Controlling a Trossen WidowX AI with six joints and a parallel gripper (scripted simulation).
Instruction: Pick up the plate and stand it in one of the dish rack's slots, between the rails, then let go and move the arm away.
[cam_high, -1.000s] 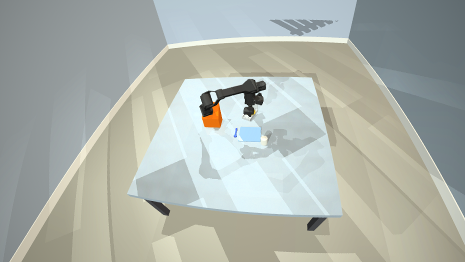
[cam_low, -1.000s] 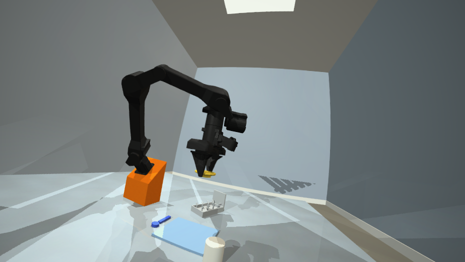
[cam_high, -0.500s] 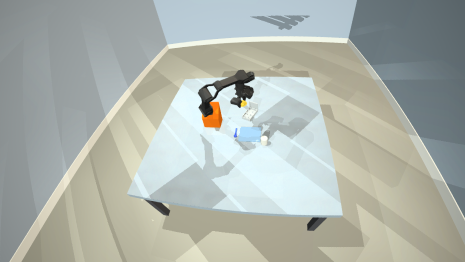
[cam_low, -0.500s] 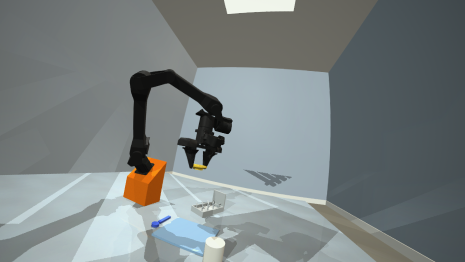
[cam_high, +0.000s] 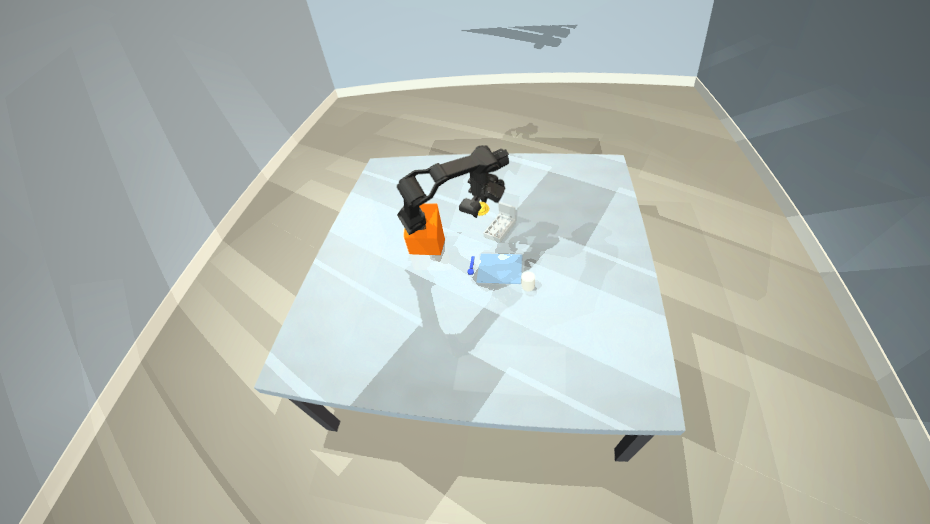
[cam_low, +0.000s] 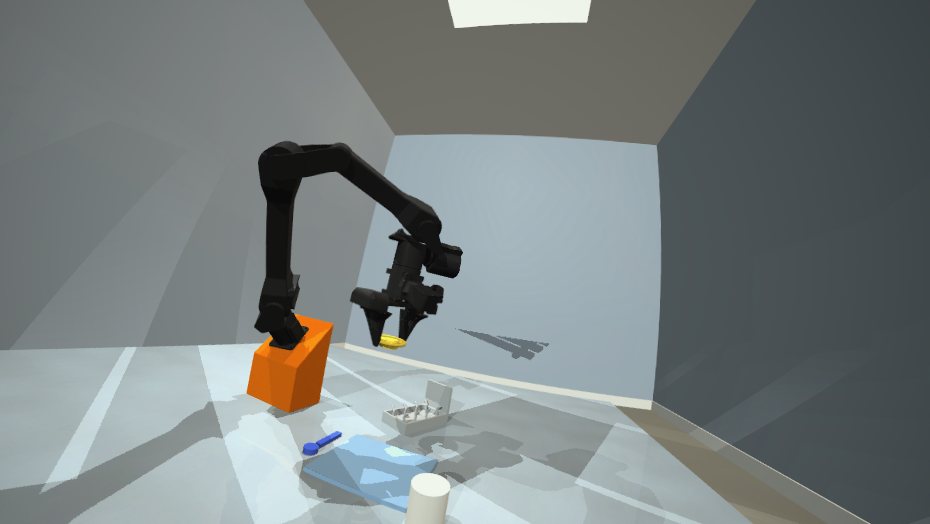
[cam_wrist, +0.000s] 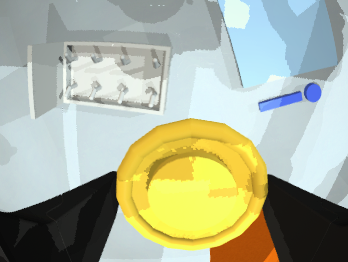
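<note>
My gripper tip is now 140 mm above the white dish rack, 70 mm to the right of it and 60 mm short of it. From my gripper tip the other things lie so: light blue mat: 160 mm below, 120 mm to the right, 60 mm ahead; then blue spoon: 160 mm below, 120 mm to the right, 40 mm behind; then yellow plate: 10 mm above.
</note>
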